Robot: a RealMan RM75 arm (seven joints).
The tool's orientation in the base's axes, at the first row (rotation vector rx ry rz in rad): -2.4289 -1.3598 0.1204
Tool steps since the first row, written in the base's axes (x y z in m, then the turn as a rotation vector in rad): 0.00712 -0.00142 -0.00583 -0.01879 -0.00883 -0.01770; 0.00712 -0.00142 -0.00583 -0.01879 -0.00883 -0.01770; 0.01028 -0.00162 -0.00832 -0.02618 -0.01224 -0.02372; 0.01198 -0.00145 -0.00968 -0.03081 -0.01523 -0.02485; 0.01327 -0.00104 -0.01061 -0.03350 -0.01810 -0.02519; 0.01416 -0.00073 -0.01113 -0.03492 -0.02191 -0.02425; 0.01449 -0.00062 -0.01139 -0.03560 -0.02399 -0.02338; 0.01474 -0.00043 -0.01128 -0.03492 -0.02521 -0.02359; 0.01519 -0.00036 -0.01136 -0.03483 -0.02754 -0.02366; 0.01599 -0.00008 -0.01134 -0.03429 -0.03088 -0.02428; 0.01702 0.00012 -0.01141 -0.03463 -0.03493 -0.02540
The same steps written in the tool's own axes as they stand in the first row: 0.00205 0.00844 0.00334 -0.01918 -0.00491 0.01877; 0.00205 0.00844 0.00334 -0.01918 -0.00491 0.01877; 0.00333 0.01195 0.00485 -0.02657 -0.00720 0.02530; 0.00425 0.01372 0.00575 -0.03167 -0.00913 0.02669; 0.00520 0.01489 0.00641 -0.03555 -0.00983 0.02691; 0.00588 0.01564 0.00676 -0.03942 -0.00948 0.02538; 0.00613 0.01594 0.00696 -0.04144 -0.00934 0.02418; 0.00643 0.01602 0.00684 -0.04212 -0.00814 0.02389; 0.00672 0.01637 0.00683 -0.04404 -0.00693 0.02332; 0.00739 0.01688 0.00669 -0.04661 -0.00469 0.02290; 0.00810 0.01764 0.00656 -0.05030 -0.00266 0.02296
